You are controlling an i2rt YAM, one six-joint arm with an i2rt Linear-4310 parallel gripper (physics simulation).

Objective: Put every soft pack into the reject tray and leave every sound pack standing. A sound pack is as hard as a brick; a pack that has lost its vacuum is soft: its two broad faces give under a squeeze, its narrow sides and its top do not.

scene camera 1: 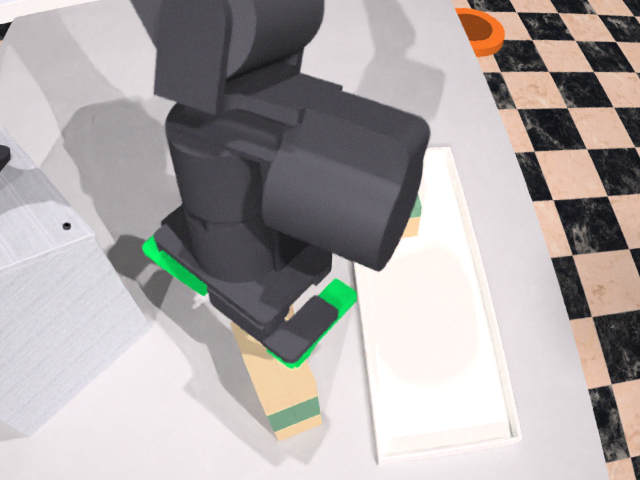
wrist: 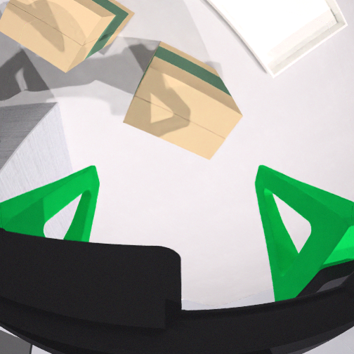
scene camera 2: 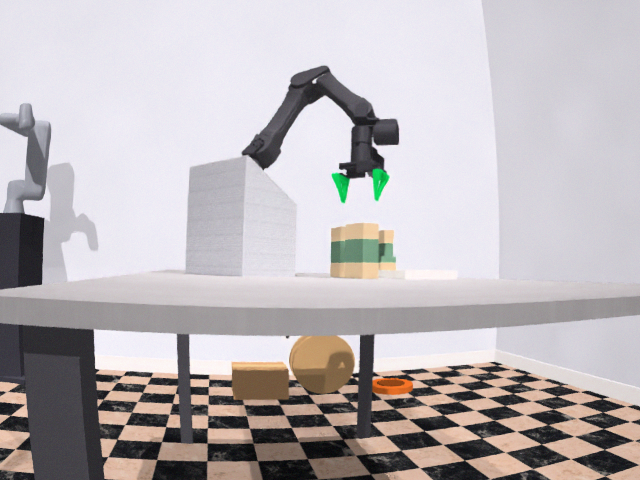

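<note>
You'd find my gripper [scene camera 1: 252, 324] in the scene, and it's there in the wrist view [wrist: 176, 174] and in scene camera 2 [scene camera 2: 359, 201] too. There's also a white reject tray [scene camera 1: 439, 385].
</note>
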